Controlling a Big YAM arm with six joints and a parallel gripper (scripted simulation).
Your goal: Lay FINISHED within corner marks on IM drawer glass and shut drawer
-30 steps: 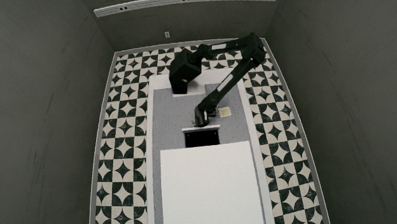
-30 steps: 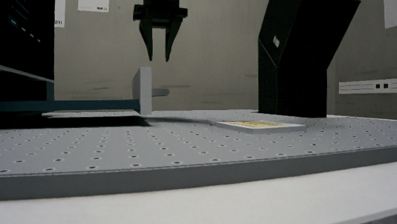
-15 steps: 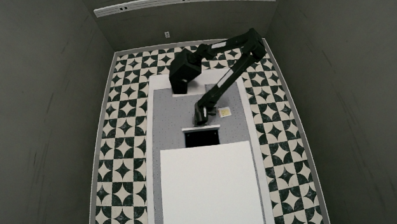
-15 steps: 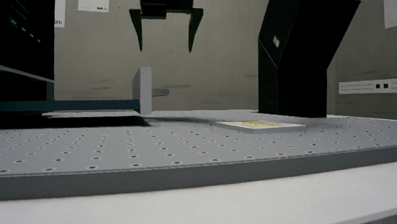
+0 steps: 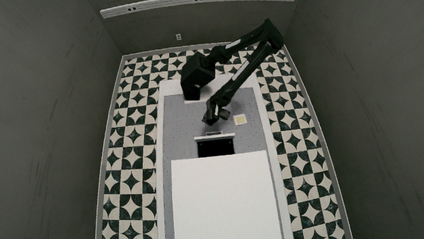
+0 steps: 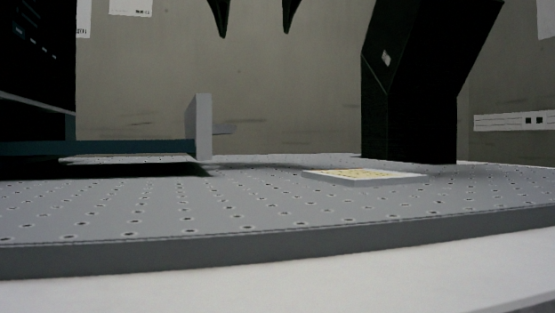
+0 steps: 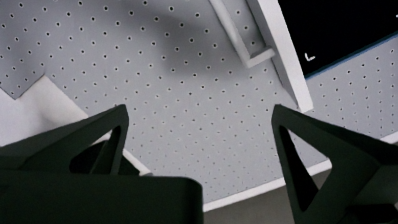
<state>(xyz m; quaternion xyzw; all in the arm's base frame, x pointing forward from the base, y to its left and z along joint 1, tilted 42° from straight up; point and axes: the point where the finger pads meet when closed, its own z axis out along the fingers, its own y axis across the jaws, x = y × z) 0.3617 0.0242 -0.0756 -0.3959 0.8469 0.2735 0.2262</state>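
Now: hand 3 cm past the cassette FINISHED, 21 cm to the right of it and 19 cm above it. Round my hand: drawer (20 cm ahead, 1 cm to the right, 16 cm below).
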